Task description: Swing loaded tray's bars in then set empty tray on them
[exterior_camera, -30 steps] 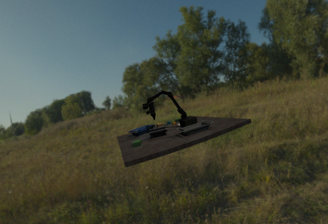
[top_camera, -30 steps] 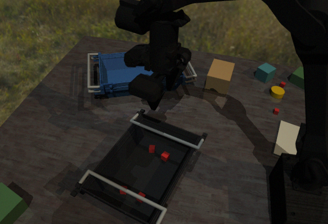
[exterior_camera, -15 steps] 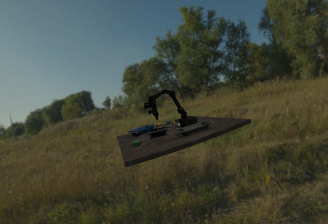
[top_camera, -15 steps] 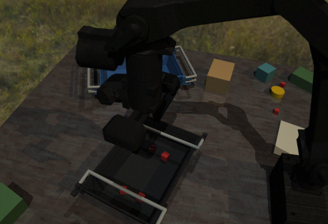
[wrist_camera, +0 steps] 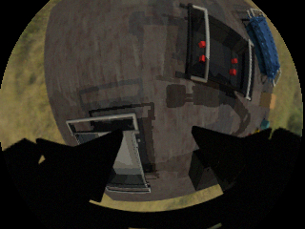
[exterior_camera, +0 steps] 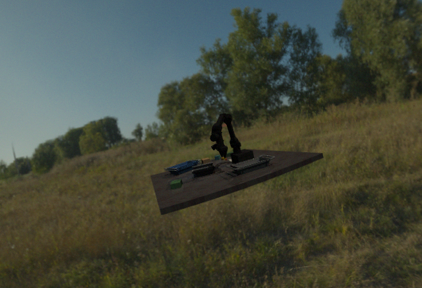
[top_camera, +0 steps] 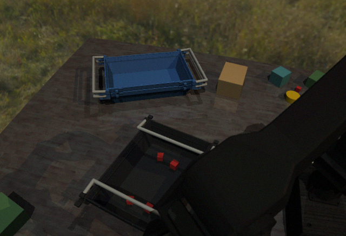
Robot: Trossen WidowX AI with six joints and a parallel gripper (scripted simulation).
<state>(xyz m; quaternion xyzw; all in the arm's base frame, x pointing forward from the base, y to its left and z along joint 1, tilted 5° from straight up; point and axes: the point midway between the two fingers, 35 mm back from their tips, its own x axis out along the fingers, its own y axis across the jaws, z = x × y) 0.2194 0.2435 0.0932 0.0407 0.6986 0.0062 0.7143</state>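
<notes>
Right now my gripper tip is 170 mm past the grey tray, 130 mm to the right of it and 80 mm above it. Also, from my gripper tip: yellow disc: 680 mm to the right, 190 mm behind, 120 mm below; tan block: 680 mm to the right, 100 mm below, 20 mm ahead; cream block: 450 mm to the right, 240 mm behind, 130 mm below.
</notes>
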